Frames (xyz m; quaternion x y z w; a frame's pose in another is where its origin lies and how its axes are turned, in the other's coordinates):
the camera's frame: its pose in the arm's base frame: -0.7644 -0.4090 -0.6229 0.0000 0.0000 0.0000 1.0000
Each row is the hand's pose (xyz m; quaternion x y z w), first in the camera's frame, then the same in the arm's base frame.
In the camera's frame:
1: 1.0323 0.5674 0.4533 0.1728 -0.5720 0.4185 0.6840
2: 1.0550 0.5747 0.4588 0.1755 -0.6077 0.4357 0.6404
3: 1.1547 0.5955 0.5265 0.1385 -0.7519 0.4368 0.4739
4: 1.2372 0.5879 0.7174 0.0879 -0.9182 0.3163 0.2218
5: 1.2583 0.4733 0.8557 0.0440 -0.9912 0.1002 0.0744
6: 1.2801 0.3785 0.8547 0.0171 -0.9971 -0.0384 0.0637
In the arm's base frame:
1: 0.2679 0.1584 -0.1696 0.1728 -0.5720 0.4185 0.6840
2: 0.2906 0.1657 -0.1641 0.1755 -0.6077 0.4357 0.6404
3: 0.3903 0.1865 -0.0964 0.1385 -0.7519 0.4368 0.4739
4: 0.4728 0.1789 0.0945 0.0879 -0.9182 0.3163 0.2218
5: 0.4939 0.0643 0.2328 0.0440 -0.9912 0.1002 0.0744
6: 0.5157 -0.0305 0.2318 0.0171 -0.9971 -0.0384 0.0637

